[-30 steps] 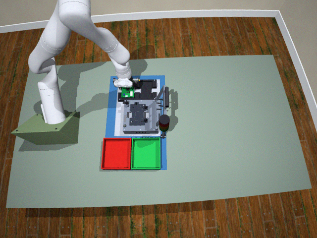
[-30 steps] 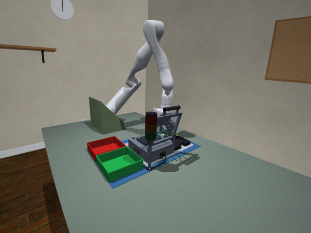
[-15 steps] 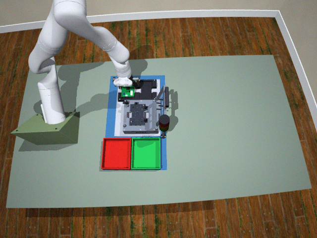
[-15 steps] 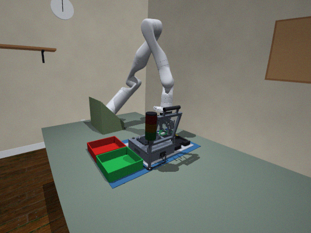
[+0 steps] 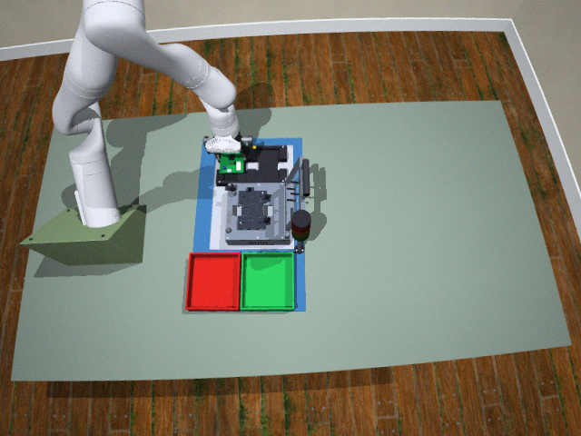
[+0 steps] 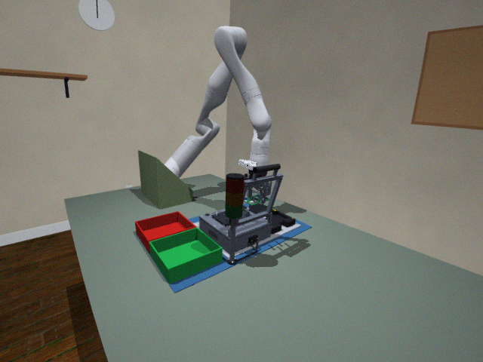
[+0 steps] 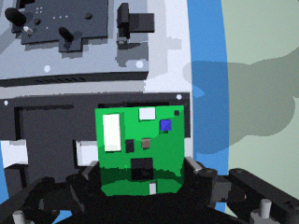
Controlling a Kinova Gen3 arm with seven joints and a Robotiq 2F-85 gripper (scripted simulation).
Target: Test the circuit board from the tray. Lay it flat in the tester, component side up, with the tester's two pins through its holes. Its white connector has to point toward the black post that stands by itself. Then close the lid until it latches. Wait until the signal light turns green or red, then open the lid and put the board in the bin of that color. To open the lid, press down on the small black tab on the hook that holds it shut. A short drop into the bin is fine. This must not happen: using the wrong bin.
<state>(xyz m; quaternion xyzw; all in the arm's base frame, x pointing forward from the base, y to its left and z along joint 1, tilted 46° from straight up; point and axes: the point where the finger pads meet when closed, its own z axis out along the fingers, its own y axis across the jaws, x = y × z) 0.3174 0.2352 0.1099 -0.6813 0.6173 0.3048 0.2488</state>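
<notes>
Right now my hand is 1 cm short of the black latch hook, 12 cm to the left of it and 2 cm below it. Also, from my hand: nest (8 cm ahead, 16 cm to the right); green circuit board (right at my hand); clear lid (20 cm ahead, 17 cm to the right, 11 cm above).
</notes>
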